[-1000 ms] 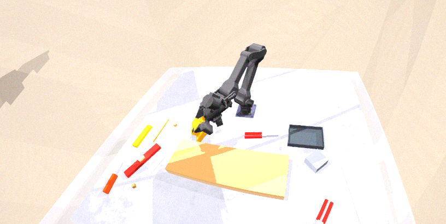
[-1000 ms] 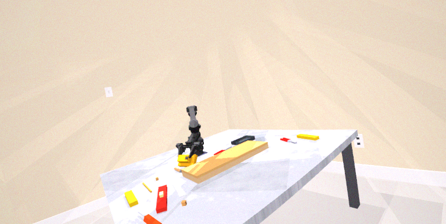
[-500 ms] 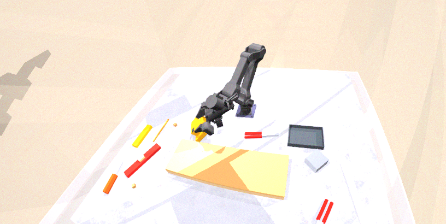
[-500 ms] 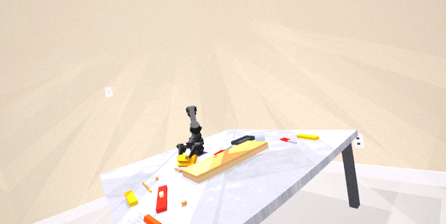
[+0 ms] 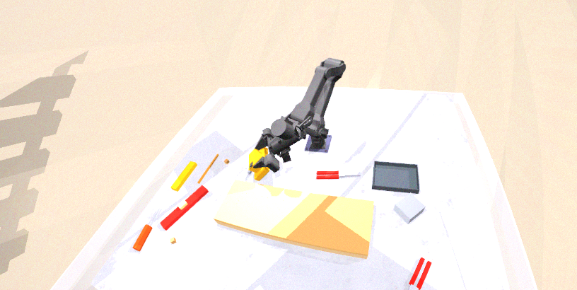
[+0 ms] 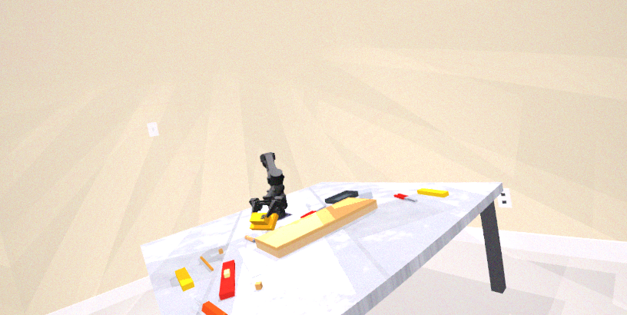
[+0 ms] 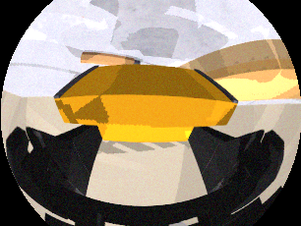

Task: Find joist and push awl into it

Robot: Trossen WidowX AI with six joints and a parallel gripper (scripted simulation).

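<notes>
Now: gripper tip 10 mm short of the stud finder, 10 mm to the right of it and 10 mm above it. Also, from my gripper tip: square light 30 mm ahead; then thin orange stick 10 mm behind, 260 mm to the right, 90 mm below; then awl 10 mm behind, 50 mm to the right, 90 mm below.
</notes>
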